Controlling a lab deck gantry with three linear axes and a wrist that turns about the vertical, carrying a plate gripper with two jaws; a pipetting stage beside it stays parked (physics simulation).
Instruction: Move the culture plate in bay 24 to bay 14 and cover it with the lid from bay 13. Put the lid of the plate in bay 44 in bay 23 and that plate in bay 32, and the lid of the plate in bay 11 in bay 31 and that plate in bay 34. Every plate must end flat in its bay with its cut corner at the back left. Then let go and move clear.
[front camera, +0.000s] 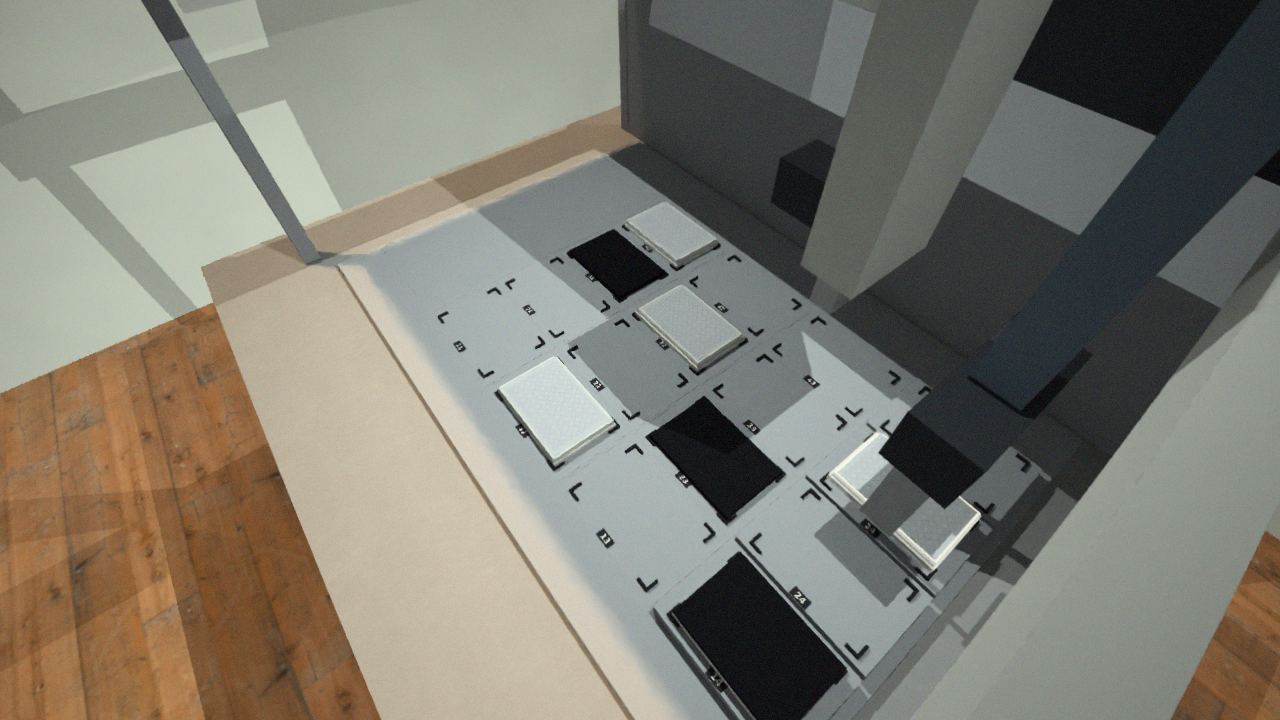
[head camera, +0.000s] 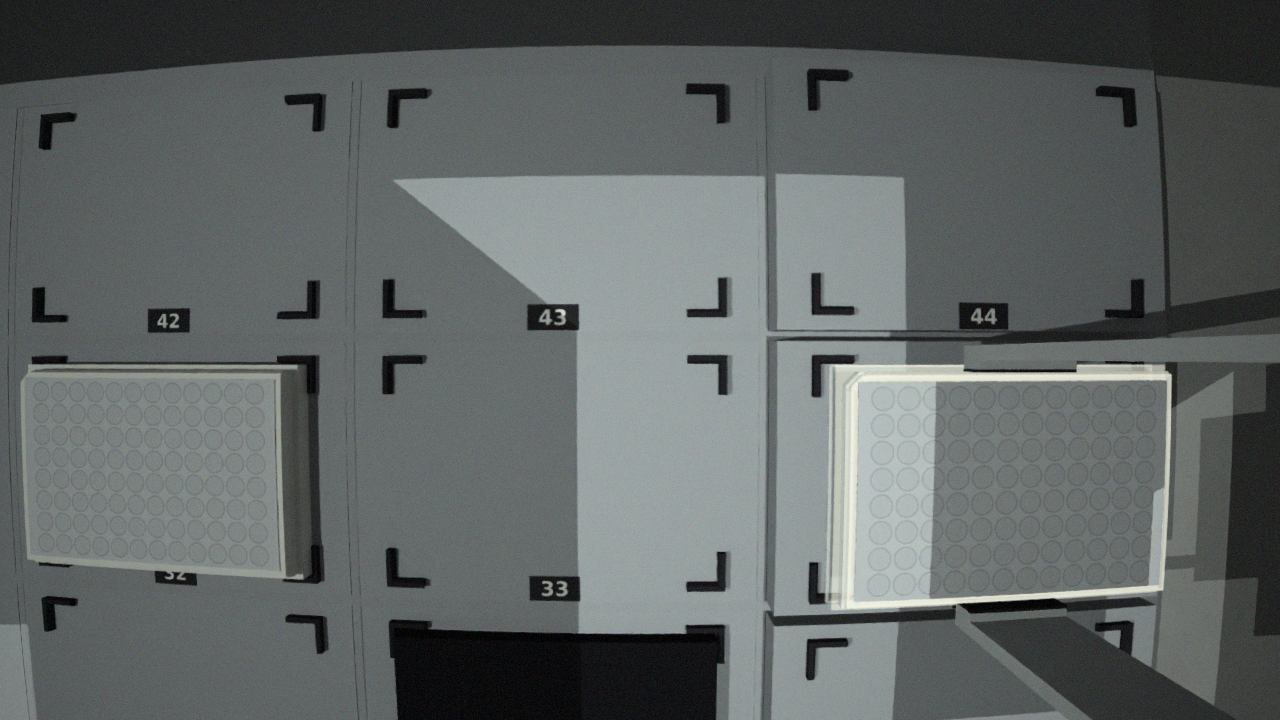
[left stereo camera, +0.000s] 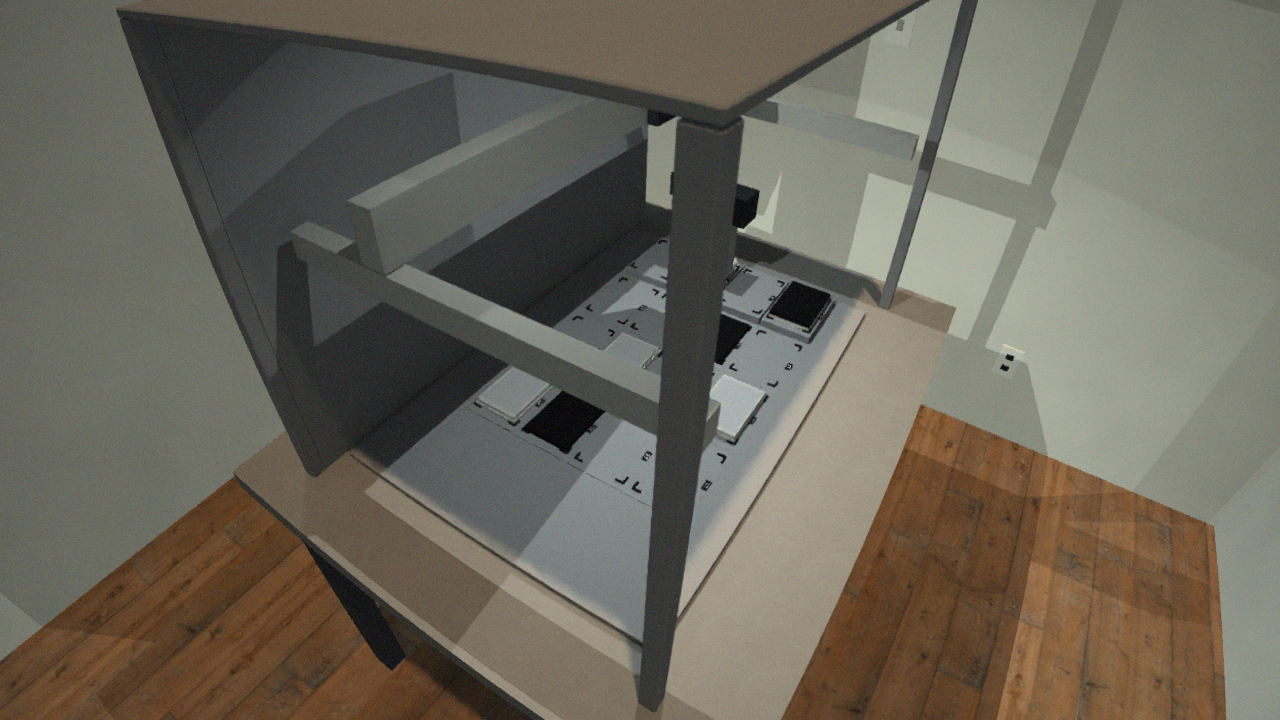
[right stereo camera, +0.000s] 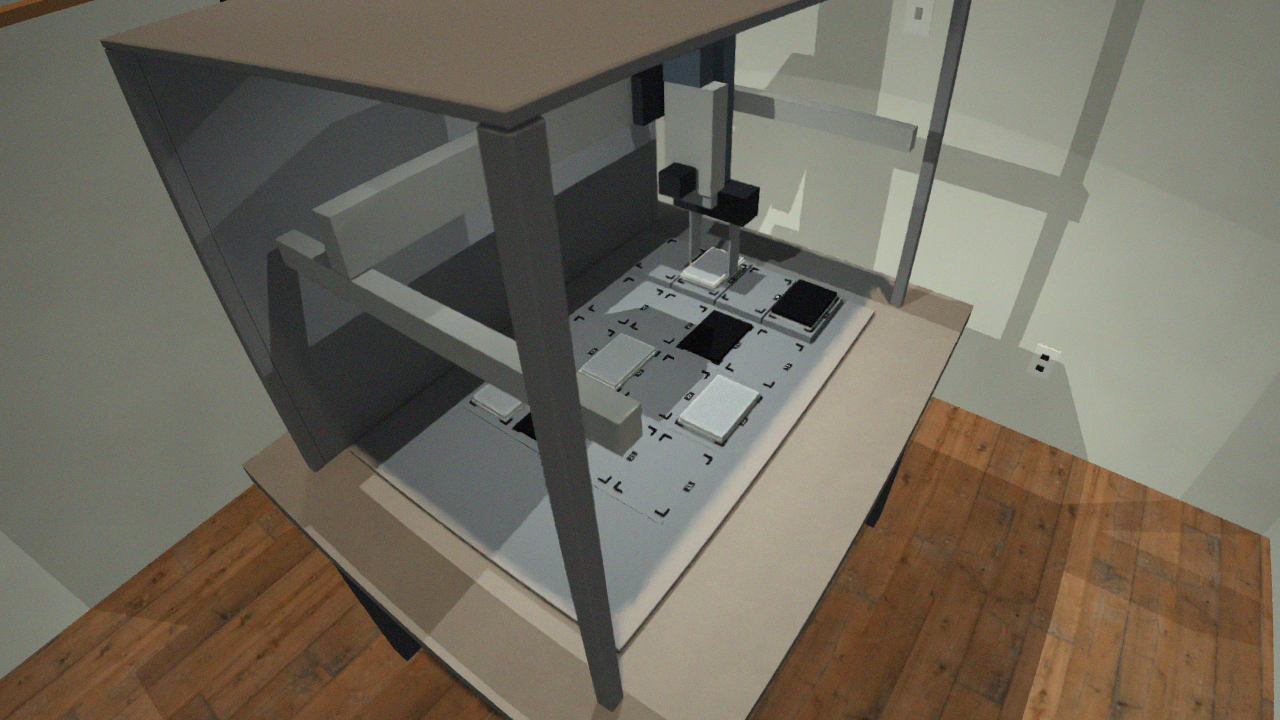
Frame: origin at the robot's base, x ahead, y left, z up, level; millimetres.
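Where they show: gripper, fingertip midpoint: (front camera: 903, 494) (head camera: 1008, 486) (right stereo camera: 713, 266); robot's base, link origin: (front camera: 440, 317) (right stereo camera: 663, 514).
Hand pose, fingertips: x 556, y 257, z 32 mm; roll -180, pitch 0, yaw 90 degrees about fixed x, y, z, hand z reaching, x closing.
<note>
Each offset is from my fingertips to the top centre of the thing. "spot": to the spot under its first point.
My gripper (head camera: 1015, 484) (right stereo camera: 714, 265) is shut on the long sides of an uncovered white culture plate {dx +0, dy +0, dz +6 mm} (head camera: 1002, 555) (front camera: 938, 528), low at bay 34. The plate looks level, its cut corner at the back left; whether it touches the deck I cannot tell. The jaw tips are hidden in the front view. Bay 32 holds an uncovered white plate {dx -328, dy +0, dz -18 mm} (front camera: 691, 324) (head camera: 147, 465). A black lid {dx -492, dy +0, dz -24 mm} (front camera: 617, 262) lies in bay 31 and another black lid {dx -164, dy -107, dz -24 mm} (front camera: 716, 458) (right stereo camera: 715, 335) in bay 23. Bay 14 holds a plate covered by a black lid {dx +0, dy -214, dz -1 mm} (front camera: 756, 635) (right stereo camera: 806, 302).
White plates stand in bay 12 {spot: dx -319, dy -217, dz -18 mm} (front camera: 556, 409) (right stereo camera: 719, 406) and bay 41 {spot: dx -485, dy +103, dz -18 mm} (front camera: 671, 232). Bays 33, 43, 44, 24 and 13 show bare corner brackets. A grey beam (right stereo camera: 402, 304) crosses the left side, and a dark frame post (right stereo camera: 537, 313) stands at the near corner.
</note>
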